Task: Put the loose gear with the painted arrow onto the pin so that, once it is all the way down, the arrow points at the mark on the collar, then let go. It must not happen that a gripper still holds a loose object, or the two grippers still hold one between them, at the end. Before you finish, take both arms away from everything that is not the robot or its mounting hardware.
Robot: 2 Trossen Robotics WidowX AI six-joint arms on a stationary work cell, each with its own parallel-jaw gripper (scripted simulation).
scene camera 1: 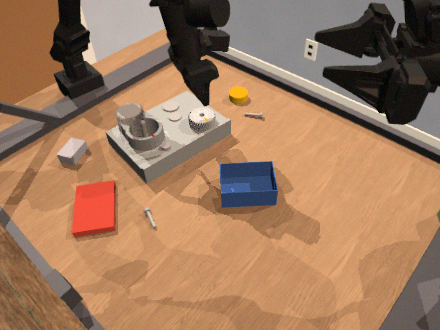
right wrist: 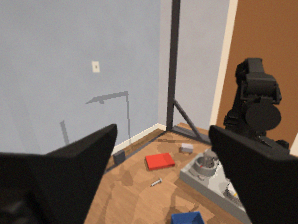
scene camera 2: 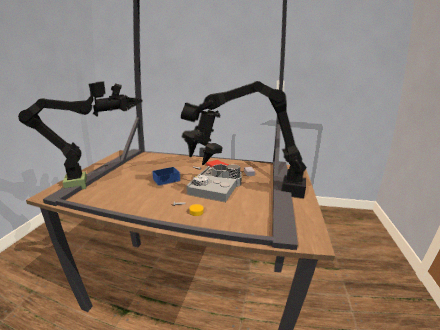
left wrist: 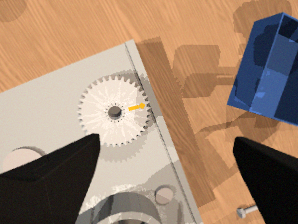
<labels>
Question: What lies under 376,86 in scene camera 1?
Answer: My right gripper.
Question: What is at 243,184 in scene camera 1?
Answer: A blue bin.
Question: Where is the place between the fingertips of my right gripper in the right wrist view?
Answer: At 162,129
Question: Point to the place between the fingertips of my left gripper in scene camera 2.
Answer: At 196,160
</labels>
